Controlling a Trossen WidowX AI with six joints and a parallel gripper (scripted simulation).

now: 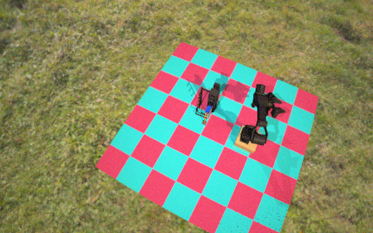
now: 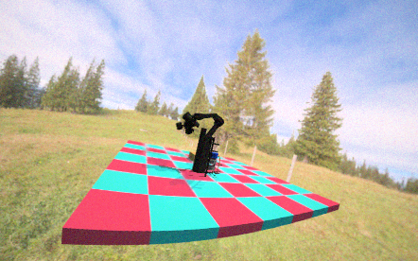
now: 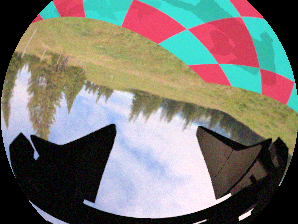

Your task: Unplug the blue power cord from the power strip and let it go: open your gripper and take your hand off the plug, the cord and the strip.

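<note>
Now: gripper tip 46 cm short of the blue plug, 13 cm to the right of it and 14 cm above it.
</note>
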